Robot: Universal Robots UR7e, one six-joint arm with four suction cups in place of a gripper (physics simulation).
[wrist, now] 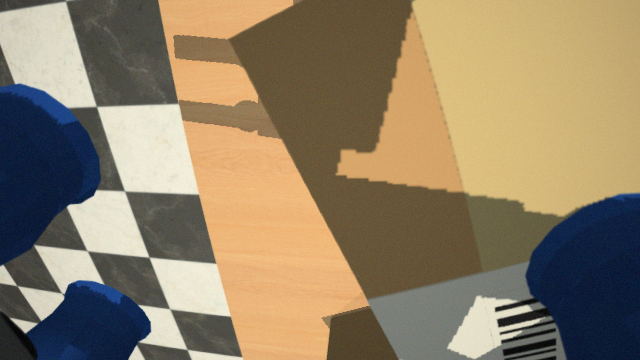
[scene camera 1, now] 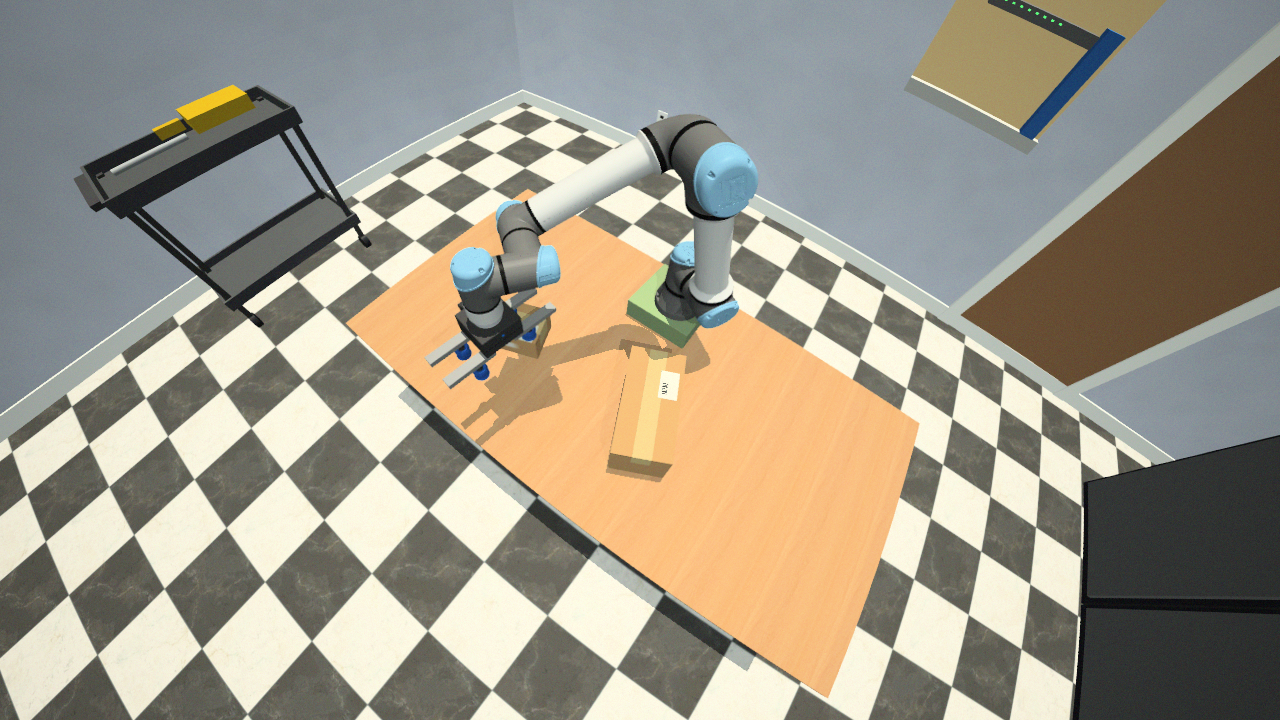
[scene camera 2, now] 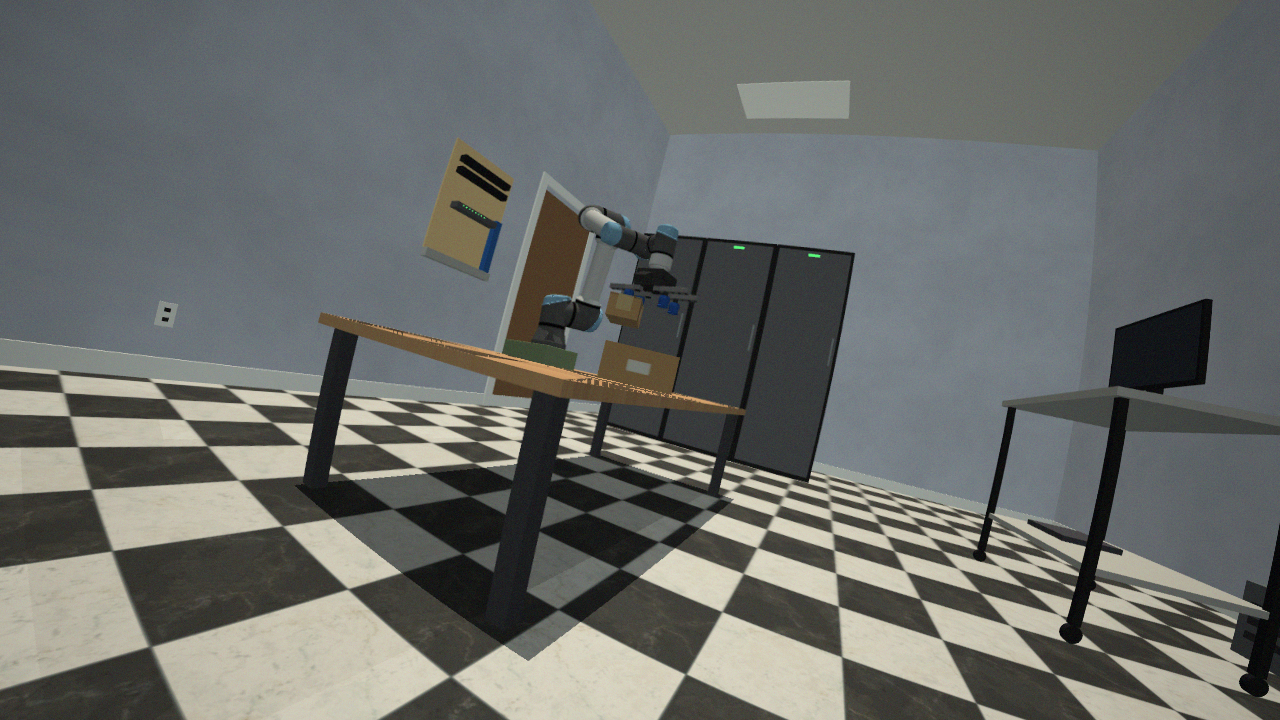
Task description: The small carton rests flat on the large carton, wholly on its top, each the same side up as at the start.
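Scene:
A large carton (scene camera 1: 644,441) rests on the table. The suction head (wrist: 577,272) carries a small carton (scene camera 2: 626,310), and nothing else touches it.

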